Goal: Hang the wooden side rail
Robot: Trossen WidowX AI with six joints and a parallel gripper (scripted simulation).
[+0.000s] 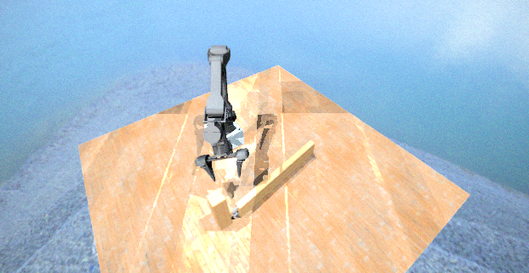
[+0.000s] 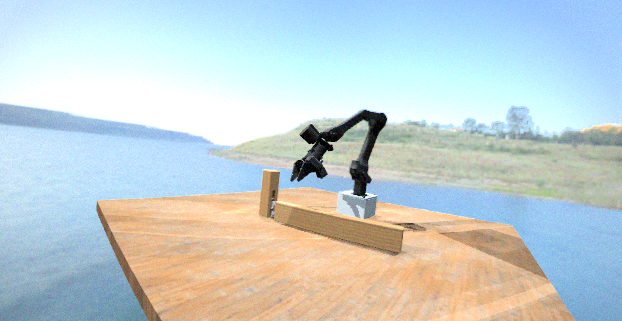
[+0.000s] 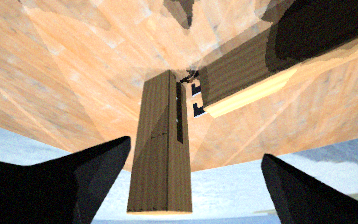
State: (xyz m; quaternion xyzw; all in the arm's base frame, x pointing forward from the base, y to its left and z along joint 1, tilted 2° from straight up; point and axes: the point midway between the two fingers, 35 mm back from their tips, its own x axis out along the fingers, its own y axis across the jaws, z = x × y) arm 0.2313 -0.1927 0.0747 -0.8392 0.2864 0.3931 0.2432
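The headboard post lies 50 mm ahead of my gripper tip, 80 mm to the right of it and 60 mm below it.
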